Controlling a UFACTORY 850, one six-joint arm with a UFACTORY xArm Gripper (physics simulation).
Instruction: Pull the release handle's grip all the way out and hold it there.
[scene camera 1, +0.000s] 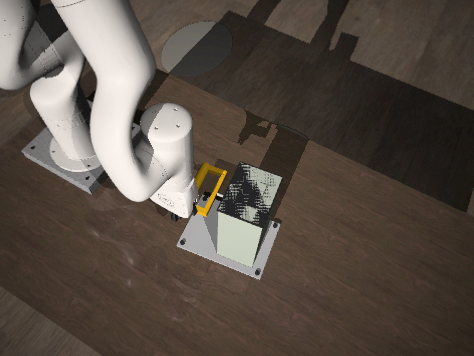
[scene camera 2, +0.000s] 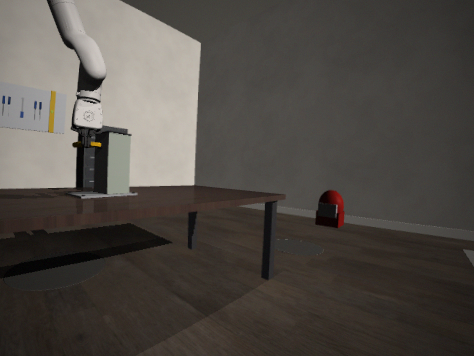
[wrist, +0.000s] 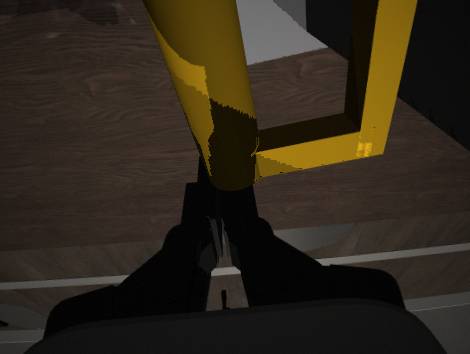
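The yellow release handle (scene camera 1: 217, 187) (scene camera 2: 96, 144) (wrist: 215, 75) is a rectangular loop with a thick round grip bar on its outer side. It sticks out from the pale green and dark housing (scene camera 1: 237, 239) (scene camera 2: 119, 162), joined by a short rod. My gripper (scene camera 2: 87, 145) (wrist: 220, 176) points down at the handle and is shut, its fingers together with nothing between them. In the wrist view the fingertips are right at the near end of the grip bar, which partly covers them. Whether they touch it is unclear. In scene camera 1 the arm's wrist hides most of the fingers and part of the grip.
The housing stands on a light grey base plate (scene camera 1: 197, 240) bolted to the wooden table (scene camera 1: 350, 280). A dark slotted column (scene camera 2: 86, 170) shows beside the housing. The arm's base plate (scene camera 1: 37, 150) is at the left. A red rounded object (scene camera 2: 330, 212) is beyond the table.
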